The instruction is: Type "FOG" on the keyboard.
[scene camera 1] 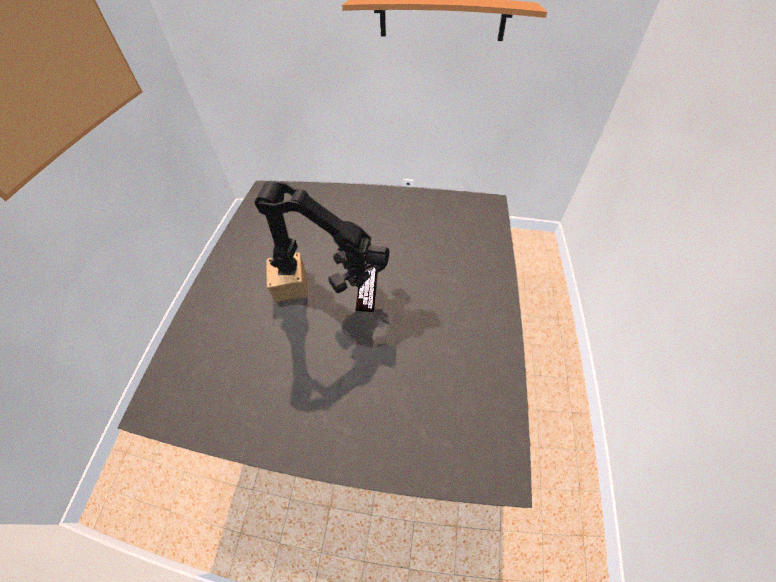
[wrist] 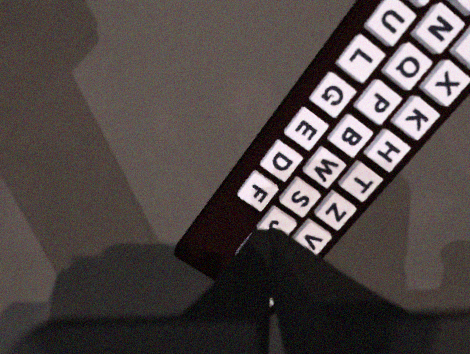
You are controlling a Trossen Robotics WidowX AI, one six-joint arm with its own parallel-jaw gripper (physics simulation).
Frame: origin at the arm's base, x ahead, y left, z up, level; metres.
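Seen in the pictures: gripper, fingertip midpoint: [scene camera 1: 359,287] [wrist: 266,241]; arm's base, origin of the base link: [scene camera 1: 287,267].
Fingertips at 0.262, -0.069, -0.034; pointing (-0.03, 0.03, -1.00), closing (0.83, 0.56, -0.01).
Observation:
Offsets run from my fingertips to a thing's top centre, as dx, dy, dz. Level surfaces: height alone.
The dark-framed keyboard @(+0.021, +0.039, -0.052) [scene camera 1: 367,296] [wrist: 209,235] with white letter keys lies on the dark table, slanting across the wrist view. The F key @(+0.001, -0.001, -0.052) [wrist: 257,190] ends its outer row near the bare corner, and the G key @(+0.003, +0.054, -0.052) [wrist: 333,95] is farther up that row, past D and E. My gripper [scene camera 1: 361,283] [wrist: 266,241] is shut and empty, over the lower end of the keyboard. Its fingertips cover part of the J key @(+0.019, -0.011, -0.052) [wrist: 276,223] in the wrist view, close to the V key @(+0.037, -0.007, -0.052) [wrist: 312,237]. The O key does not show; the fingers hide that end of the keyboard.
The arm stands on a wooden base block [scene camera 1: 287,289] on the dark table @(dz -0.070) [scene camera 1: 438,400], left of the keyboard. Shadows of the arm fall across the table. An orange shelf [scene camera 1: 445,7] is on the back wall, and a brown board [scene camera 1: 56,81] is at the upper left.

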